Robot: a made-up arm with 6 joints. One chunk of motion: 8 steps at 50 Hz.
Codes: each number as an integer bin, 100 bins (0 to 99) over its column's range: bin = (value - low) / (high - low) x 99, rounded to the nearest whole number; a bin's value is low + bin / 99 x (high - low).
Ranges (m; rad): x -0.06..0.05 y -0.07..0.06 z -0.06..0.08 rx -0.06..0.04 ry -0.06..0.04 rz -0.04..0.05
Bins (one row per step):
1: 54 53 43 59 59 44
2: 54 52 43 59 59 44
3: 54 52 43 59 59 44
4: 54 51 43 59 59 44
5: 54 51 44 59 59 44
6: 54 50 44 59 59 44
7: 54 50 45 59 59 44
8: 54 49 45 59 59 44
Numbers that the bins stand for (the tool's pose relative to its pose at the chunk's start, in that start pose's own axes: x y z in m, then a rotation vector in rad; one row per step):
1: 0.0000 -0.0004 0.0008 -0.0004 -0.0004 0.0000
2: 0.0000 -0.0017 0.0008 -0.0004 -0.0004 0.0000
3: 0.0000 -0.0017 0.0008 -0.0004 -0.0004 0.0000
4: 0.0000 -0.0030 0.0008 -0.0004 -0.0004 0.0000
5: 0.0000 -0.0030 0.0022 -0.0004 -0.0004 0.0000
6: 0.0000 -0.0043 0.0022 -0.0004 -0.0004 0.0000
7: 0.0000 -0.0043 0.0036 -0.0004 -0.0004 0.0000
8: 0.0000 -0.0057 0.0036 -0.0004 -0.0004 0.0000

